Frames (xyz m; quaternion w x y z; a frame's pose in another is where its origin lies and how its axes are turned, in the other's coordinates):
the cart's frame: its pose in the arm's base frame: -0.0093 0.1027 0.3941 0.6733 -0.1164 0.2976 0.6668
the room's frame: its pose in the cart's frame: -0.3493 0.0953 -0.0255 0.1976 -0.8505 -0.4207 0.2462
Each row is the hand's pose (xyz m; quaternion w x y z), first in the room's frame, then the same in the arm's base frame.
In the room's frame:
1: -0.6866 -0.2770 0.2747 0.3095 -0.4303 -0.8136 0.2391
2: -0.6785 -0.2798 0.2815 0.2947 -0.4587 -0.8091 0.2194
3: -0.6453 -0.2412 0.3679 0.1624 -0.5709 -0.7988 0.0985
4: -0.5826 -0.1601 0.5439 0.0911 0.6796 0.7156 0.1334
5: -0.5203 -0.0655 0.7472 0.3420 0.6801 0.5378 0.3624
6: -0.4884 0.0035 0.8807 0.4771 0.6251 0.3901 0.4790
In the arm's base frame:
1: 0.3402 -0.7395 0.9707 0.8696 -0.2327 0.4323 -0.0529
2: 0.3301 -0.7433 0.9690 0.8612 -0.2487 0.4428 -0.0214
3: 0.2909 -0.8042 0.8996 0.8073 -0.3673 0.4384 0.1455
4: 0.2162 -0.9295 0.7575 0.6298 -0.5562 0.3667 0.3994
5: 0.1392 -1.0779 0.5955 0.3558 -0.6850 0.2319 0.5920
6: 0.0992 -1.1774 0.4856 0.1592 -0.7178 0.1248 0.6662

